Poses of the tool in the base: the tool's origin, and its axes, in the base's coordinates. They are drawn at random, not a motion.
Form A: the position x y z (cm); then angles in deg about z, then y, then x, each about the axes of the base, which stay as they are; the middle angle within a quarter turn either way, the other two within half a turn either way.
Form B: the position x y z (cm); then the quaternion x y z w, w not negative. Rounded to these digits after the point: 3 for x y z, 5 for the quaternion.
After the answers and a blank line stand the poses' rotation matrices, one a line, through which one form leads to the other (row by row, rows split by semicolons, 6 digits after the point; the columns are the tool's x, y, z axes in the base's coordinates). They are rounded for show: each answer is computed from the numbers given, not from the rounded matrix.
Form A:
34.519 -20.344 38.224 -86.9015 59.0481 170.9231
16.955 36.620 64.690 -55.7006 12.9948 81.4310
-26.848 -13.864 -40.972 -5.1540 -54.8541 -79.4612
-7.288 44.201 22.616 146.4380 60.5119 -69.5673
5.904 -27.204 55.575 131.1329 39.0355 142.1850
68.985 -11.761 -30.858 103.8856 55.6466 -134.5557
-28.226 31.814 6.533 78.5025 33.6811 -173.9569
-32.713 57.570 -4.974 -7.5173 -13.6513 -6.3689
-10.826 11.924 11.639 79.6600 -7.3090 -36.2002
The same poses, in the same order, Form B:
34.519 -20.344 38.224 0.60290 0.62486 0.30927 0.38783
16.955 36.620 64.690 0.53298 0.37861 -0.28655 0.70034
-26.848 -13.864 -40.972 -0.55083 -0.37939 0.26343 0.69516
-7.288 44.201 22.616 0.25394 0.59126 0.59624 0.48003
5.904 -27.204 55.575 -0.46740 0.76704 -0.40881 0.16143
68.985 -11.761 -30.858 -0.36091 0.75346 0.00359 0.54957
-28.226 31.814 6.533 -0.73048 0.61657 -0.19211 0.22212
-32.713 57.570 -4.974 -0.04726 -0.12203 -0.05840 0.98968
-10.826 11.924 11.639 -0.27691 0.15206 0.62279 0.71578

0.027800 0.513566 0.857599; 0.993347 0.081721 -0.081139; -0.111754 0.854149 -0.507878
0.549086 0.804948 0.224863; 0.002210 0.267651 -0.963513; -0.835763 0.529549 0.145185
0.573333 0.051713 -0.817689; 0.784215 0.254378 0.565950; 0.237269 -0.965721 0.105289
-0.410180 -0.272131 0.870458; 0.872706 0.160039 0.461272; -0.264834 0.948858 0.171845
-0.510956 -0.585042 0.629802; -0.849019 0.228829 -0.476240; 0.134503 -0.778051 -0.613633
-0.135422 -0.547805 0.825573; -0.539922 0.739459 0.402099; -0.830750 -0.391292 -0.395911
0.165866 -0.815439 0.554570; -0.986125 -0.141006 0.087605; 0.006761 -0.561406 -0.827513
0.963398 0.127130 -0.236012; -0.104062 0.988712 0.107796; 0.247052 -0.079290 0.965753
0.178031 -0.975766 -0.127220; 0.807340 0.070923 0.585809; -0.562590 -0.207002 0.800401

